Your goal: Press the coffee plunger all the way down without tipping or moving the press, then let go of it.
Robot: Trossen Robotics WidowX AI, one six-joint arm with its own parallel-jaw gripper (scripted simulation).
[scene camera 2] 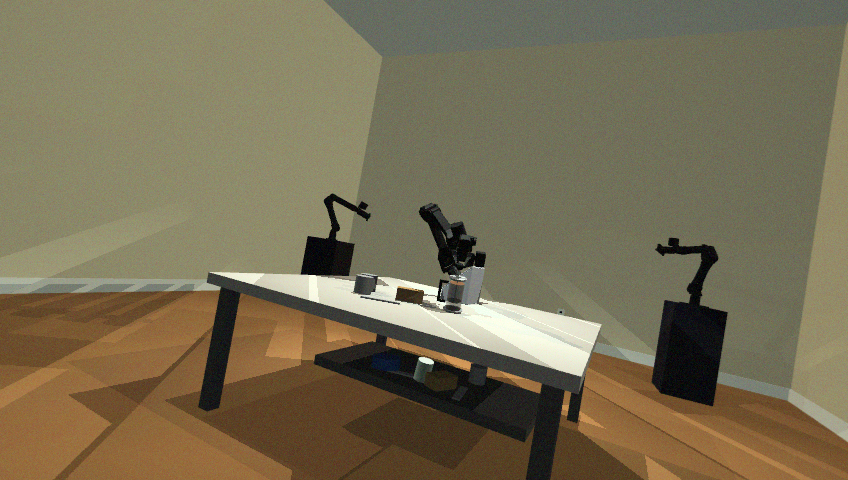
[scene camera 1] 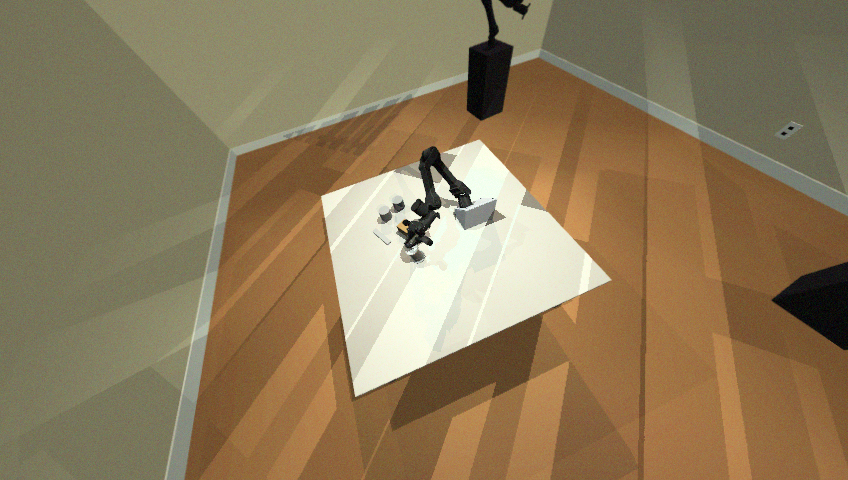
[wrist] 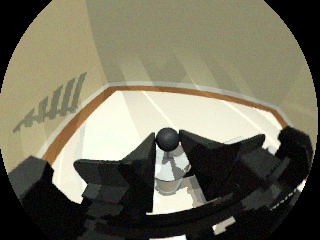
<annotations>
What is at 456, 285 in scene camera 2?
A coffee press.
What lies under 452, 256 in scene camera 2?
My gripper.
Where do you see a coffee press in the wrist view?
172, 165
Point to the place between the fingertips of my gripper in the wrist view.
166, 134
</annotations>
